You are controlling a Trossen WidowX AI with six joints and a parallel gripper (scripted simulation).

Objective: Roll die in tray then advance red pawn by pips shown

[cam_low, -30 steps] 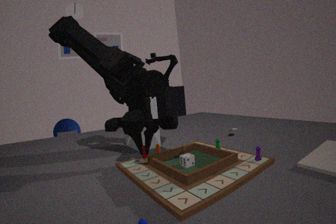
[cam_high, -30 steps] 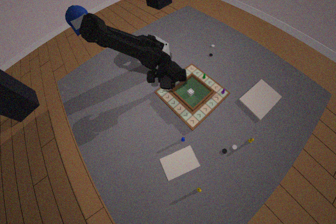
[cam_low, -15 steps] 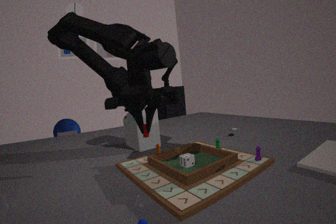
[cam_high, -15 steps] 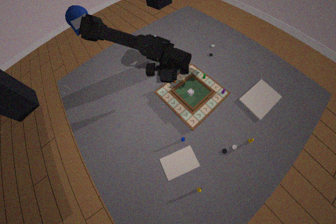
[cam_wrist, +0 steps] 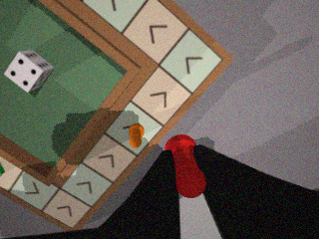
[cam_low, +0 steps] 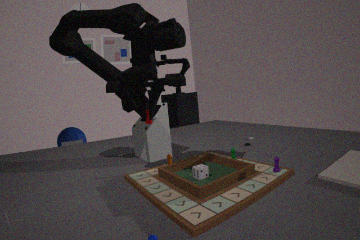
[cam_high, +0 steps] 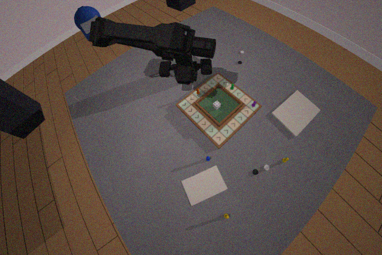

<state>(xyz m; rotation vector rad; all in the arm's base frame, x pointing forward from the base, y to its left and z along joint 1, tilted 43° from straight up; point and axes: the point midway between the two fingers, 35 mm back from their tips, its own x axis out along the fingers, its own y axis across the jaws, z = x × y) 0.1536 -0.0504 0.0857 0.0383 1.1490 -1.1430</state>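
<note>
Right now the white die is 11 cm ahead of my gripper tip, 5 cm to the left of it and 12 cm below it. Also, from my gripper tip: orange pawn: 5 cm to the left, 12 cm below; then red pawn: 1 cm above; then green felt tray: 12 cm ahead, 6 cm to the left, 14 cm below.
</note>
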